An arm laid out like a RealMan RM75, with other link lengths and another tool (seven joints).
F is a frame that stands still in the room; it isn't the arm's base.
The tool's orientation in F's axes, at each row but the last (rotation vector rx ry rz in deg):
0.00 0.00 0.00
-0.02 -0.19 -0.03
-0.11 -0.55 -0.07
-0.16 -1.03 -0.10
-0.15 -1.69 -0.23
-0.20 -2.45 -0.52
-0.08 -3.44 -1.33
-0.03 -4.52 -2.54
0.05 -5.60 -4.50
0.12 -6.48 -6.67
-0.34 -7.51 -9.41
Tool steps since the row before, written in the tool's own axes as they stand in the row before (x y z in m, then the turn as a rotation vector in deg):
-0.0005 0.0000 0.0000 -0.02 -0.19 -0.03
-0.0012 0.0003 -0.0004 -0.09 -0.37 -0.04
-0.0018 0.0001 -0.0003 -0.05 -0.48 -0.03
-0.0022 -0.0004 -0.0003 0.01 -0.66 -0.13
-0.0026 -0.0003 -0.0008 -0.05 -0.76 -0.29
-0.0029 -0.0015 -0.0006 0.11 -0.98 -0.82
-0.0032 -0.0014 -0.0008 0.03 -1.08 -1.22
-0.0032 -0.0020 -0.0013 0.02 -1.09 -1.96
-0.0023 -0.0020 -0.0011 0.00 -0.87 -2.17
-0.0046 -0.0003 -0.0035 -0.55 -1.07 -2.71
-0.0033 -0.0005 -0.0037 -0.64 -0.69 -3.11
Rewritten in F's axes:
-0.0005 0.0000 0.0000 -0.02 -0.19 -0.03
-0.0012 0.0003 -0.0004 -0.09 -0.37 -0.04
-0.0018 0.0001 -0.0003 -0.05 -0.48 -0.03
-0.0022 -0.0004 -0.0003 0.01 -0.66 -0.13
-0.0026 -0.0003 -0.0009 -0.04 -0.76 -0.29
-0.0029 -0.0015 -0.0007 0.14 -0.98 -0.81
-0.0032 -0.0013 -0.0010 0.08 -1.08 -1.22
-0.0032 -0.0019 -0.0016 0.13 -1.09 -1.95
-0.0023 -0.0018 -0.0013 0.14 -0.87 -2.16
-0.0042 0.0002 -0.0040 -0.36 -1.01 -2.76
-0.0028 0.0000 -0.0041 -0.34 -0.63 -3.17

